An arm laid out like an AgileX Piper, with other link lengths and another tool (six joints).
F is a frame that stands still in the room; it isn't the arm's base.
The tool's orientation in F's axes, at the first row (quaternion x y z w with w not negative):
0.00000 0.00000 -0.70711 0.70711
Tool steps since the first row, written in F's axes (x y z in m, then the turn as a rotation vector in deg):
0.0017 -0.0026 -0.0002 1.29 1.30 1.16
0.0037 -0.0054 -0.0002 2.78 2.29 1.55
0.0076 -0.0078 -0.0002 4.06 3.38 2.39
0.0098 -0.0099 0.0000 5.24 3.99 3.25
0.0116 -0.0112 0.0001 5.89 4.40 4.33
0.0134 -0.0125 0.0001 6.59 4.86 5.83
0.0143 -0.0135 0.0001 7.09 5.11 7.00
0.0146 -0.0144 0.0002 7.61 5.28 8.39
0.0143 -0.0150 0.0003 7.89 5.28 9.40
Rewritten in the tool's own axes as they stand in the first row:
0.0026 0.0017 -0.0002 -1.30 1.29 1.16
0.0054 0.0037 -0.0002 -2.29 2.78 1.55
0.0078 0.0076 -0.0002 -3.38 4.06 2.39
0.0099 0.0098 0.0000 -3.99 5.24 3.25
0.0112 0.0116 0.0001 -4.40 5.89 4.33
0.0125 0.0134 0.0001 -4.86 6.59 5.83
0.0135 0.0143 0.0001 -5.11 7.09 7.00
0.0144 0.0146 0.0002 -5.28 7.61 8.39
0.0150 0.0143 0.0003 -5.28 7.89 9.40

